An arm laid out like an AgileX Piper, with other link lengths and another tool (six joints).
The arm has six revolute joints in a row. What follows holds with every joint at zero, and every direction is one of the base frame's.
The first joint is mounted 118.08 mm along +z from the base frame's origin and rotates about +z.
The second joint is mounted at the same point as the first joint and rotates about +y.
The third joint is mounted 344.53 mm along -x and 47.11 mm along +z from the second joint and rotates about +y.
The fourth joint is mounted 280.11 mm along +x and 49.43 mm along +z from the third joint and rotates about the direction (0.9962, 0, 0.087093).
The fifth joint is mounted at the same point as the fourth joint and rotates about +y.
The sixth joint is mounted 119.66 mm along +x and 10.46 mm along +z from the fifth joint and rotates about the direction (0.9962, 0, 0.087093).
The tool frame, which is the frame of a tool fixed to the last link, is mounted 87.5 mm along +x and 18 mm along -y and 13.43 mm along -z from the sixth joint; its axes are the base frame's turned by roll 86.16, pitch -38.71 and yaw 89.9 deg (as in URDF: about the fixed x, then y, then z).
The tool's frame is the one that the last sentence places.
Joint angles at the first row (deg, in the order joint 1, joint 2, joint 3, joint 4, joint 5, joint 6):
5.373 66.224 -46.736 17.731 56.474 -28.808
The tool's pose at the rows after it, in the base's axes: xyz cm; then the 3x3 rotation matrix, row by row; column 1 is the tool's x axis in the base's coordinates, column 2 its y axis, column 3 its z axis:
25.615 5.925 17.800; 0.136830 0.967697 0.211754; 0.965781 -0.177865 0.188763; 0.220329 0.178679 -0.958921
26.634 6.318 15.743; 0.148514 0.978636 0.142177; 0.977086 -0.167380 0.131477; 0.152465 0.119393 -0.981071
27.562 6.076 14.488; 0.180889 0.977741 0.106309; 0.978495 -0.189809 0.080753; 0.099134 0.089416 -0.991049
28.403 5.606 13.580; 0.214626 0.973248 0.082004; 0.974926 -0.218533 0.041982; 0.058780 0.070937 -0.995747
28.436 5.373 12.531; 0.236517 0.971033 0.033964; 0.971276 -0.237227 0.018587; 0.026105 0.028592 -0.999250
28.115 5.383 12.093; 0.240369 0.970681 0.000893; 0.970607 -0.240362 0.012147; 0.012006 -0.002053 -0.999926
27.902 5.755 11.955; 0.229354 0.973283 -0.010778; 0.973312 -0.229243 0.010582; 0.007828 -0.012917 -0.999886
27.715 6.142 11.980; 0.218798 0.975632 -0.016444; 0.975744 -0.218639 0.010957; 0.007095 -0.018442 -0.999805
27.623 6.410 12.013; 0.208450 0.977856 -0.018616; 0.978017 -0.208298 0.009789; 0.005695 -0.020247 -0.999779
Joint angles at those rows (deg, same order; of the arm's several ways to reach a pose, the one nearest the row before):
8.881 73.845 -47.302 14.665 54.322 -27.872
11.641 79.530 -48.590 10.836 53.782 -23.605
12.574 83.374 -49.871 7.630 53.474 -19.554
12.578 86.332 -51.058 5.262 53.356 -16.506
12.577 88.872 -51.566 4.296 54.215 -14.767
12.687 89.862 -51.674 4.296 55.247 -14.401
13.458 90.152 -51.674 4.353 55.614 -14.293
14.222 90.153 -51.719 4.460 55.954 -14.189
14.812 90.152 -51.785 4.420 56.149 -14.173

